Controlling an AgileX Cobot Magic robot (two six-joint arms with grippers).
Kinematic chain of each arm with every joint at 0, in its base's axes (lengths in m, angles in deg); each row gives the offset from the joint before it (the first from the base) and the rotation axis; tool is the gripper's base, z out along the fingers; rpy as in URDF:
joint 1: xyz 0 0 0.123 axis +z
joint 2: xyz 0 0 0 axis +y
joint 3: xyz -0.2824 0 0.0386 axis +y
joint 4: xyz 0.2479 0 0.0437 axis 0.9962 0 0.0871
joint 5: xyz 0 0 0 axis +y
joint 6: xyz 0.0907 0 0.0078 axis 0.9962 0 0.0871
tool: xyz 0 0 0 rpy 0 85 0
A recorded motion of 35 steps. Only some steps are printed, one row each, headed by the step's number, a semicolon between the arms.
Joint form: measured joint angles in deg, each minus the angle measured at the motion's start. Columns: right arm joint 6, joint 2, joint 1, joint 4, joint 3, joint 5; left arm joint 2, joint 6, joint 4, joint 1, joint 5, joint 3.
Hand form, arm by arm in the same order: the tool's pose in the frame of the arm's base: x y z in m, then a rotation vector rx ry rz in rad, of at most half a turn. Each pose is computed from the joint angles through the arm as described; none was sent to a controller.
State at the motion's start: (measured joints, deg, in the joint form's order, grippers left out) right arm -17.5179 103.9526 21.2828 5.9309 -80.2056 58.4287; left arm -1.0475 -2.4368 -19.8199 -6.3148 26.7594 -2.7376
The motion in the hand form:
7: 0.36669 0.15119 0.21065 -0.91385 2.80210 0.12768; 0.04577 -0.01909 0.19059 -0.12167 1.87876 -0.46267
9: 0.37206 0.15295 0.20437 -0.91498 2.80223 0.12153; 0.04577 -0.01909 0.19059 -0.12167 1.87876 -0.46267
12: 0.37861 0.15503 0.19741 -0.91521 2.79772 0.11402; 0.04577 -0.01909 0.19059 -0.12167 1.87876 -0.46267
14: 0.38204 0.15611 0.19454 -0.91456 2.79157 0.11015; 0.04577 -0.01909 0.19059 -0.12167 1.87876 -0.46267
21: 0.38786 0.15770 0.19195 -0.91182 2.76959 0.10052; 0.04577 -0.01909 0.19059 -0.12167 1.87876 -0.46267
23: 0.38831 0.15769 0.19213 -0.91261 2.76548 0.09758; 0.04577 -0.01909 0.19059 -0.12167 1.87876 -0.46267
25: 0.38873 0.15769 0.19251 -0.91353 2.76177 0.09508; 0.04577 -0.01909 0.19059 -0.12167 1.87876 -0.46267
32: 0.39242 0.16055 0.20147 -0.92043 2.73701 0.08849; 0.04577 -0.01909 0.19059 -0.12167 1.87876 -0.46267
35: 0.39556 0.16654 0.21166 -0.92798 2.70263 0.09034; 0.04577 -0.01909 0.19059 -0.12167 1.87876 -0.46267
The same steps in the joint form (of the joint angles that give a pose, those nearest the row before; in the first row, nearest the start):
7: 0.47 7.22 0.15 -0.85 -4.18 -1.38; 0.00 0.01 -0.01 0.00 0.00 0.00
9: 0.51 8.71 0.15 -1.09 -5.07 -1.96; 0.00 0.01 -0.01 0.00 0.00 0.00
12: 0.54 10.43 0.15 -1.40 -6.17 -2.82; 0.00 0.01 -0.01 0.00 0.00 0.00
14: 0.54 11.22 0.15 -1.56 -6.77 -3.37; 0.00 0.01 -0.01 0.00 0.00 0.00
21: 0.54 12.22 0.15 -1.99 -7.71 -4.68; 0.00 0.01 -0.01 0.00 0.00 0.00
23: 0.52 12.24 0.15 -2.12 -7.76 -4.85; 0.00 0.01 -0.01 0.00 0.00 0.00
25: 0.49 12.24 0.15 -2.23 -7.84 -4.96; 0.00 0.01 -0.01 0.00 0.00 0.00
32: 0.44 12.24 0.39 -2.63 -9.87 -4.15; 0.00 0.01 -0.01 0.00 0.00 0.00
35: 0.42 12.24 0.99 -2.73 -12.10 -3.66; 0.00 0.01 -0.01 0.00 0.00 0.00

